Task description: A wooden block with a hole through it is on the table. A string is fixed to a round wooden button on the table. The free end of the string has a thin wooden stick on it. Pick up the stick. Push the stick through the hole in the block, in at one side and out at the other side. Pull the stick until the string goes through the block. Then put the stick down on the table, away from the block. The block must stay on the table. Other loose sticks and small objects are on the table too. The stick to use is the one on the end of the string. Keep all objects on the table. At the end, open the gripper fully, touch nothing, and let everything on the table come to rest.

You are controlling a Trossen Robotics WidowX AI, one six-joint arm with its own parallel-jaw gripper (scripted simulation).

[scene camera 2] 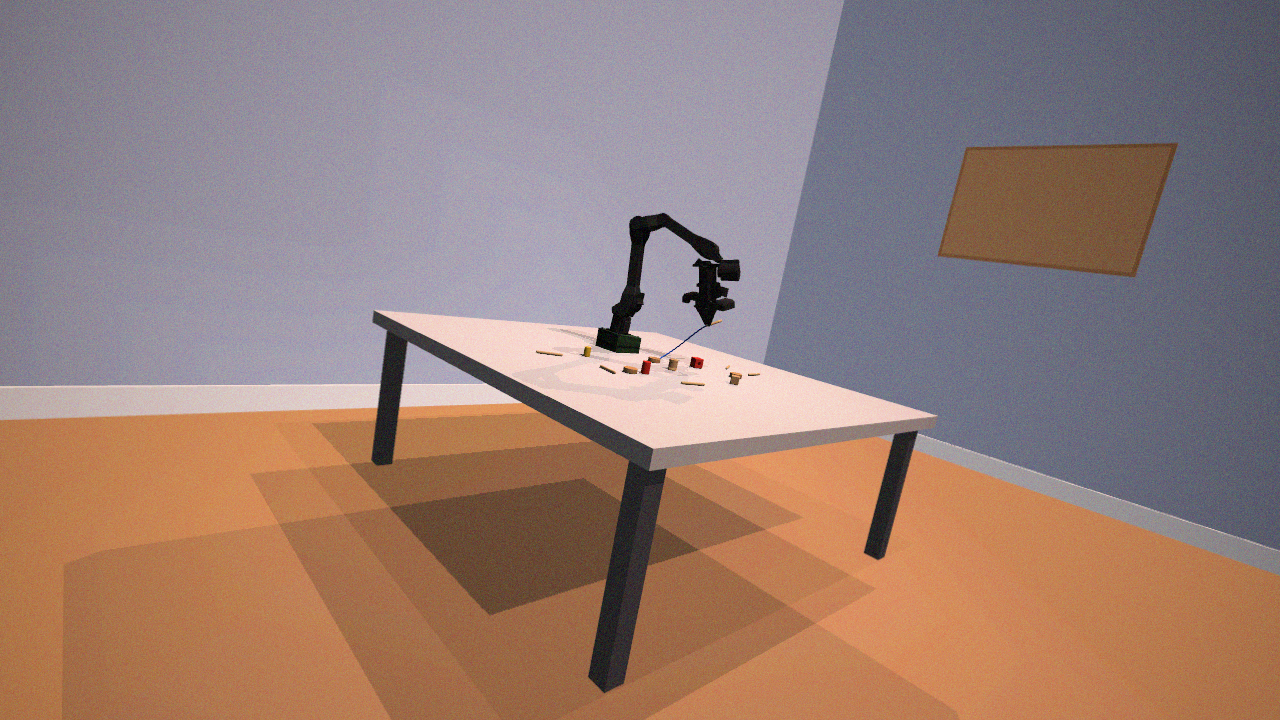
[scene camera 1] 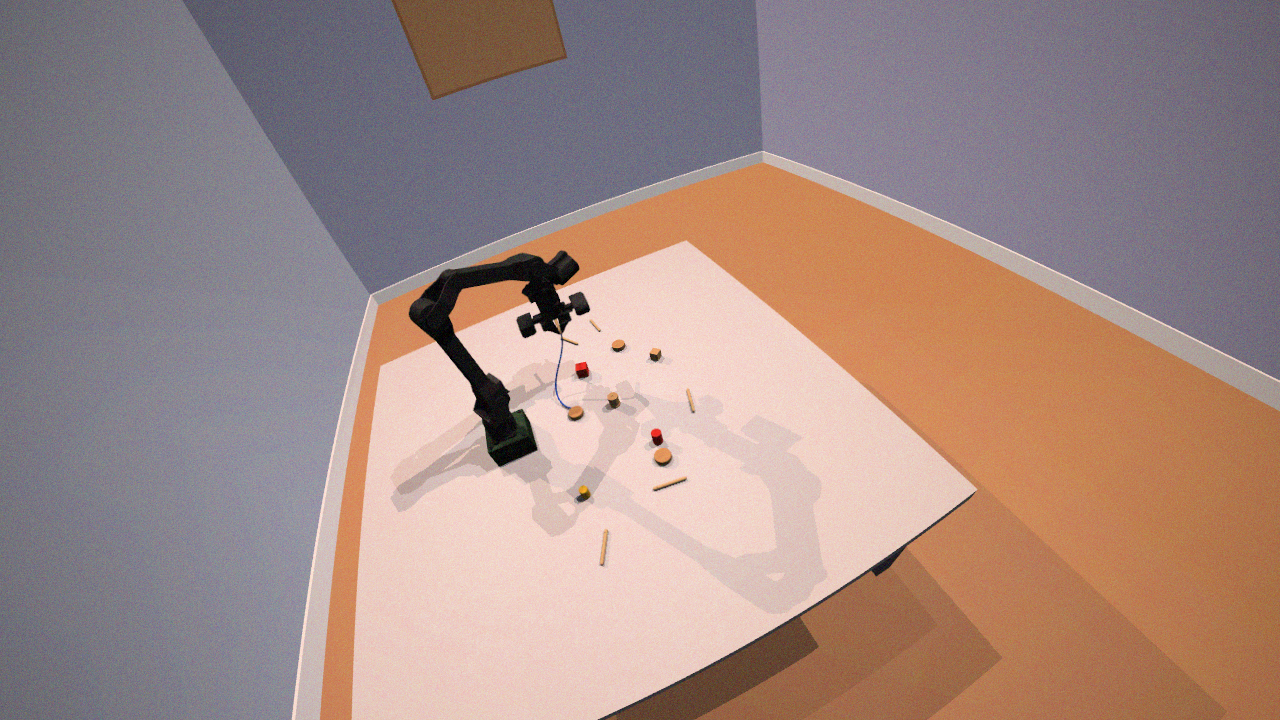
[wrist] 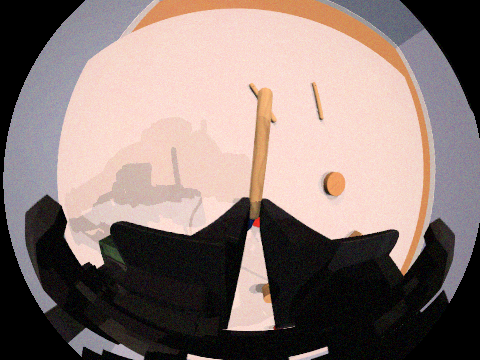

Labels:
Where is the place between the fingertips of the gripper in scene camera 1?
At 560,332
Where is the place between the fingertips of the gripper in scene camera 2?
At 707,325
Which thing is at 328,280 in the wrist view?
The gripper.

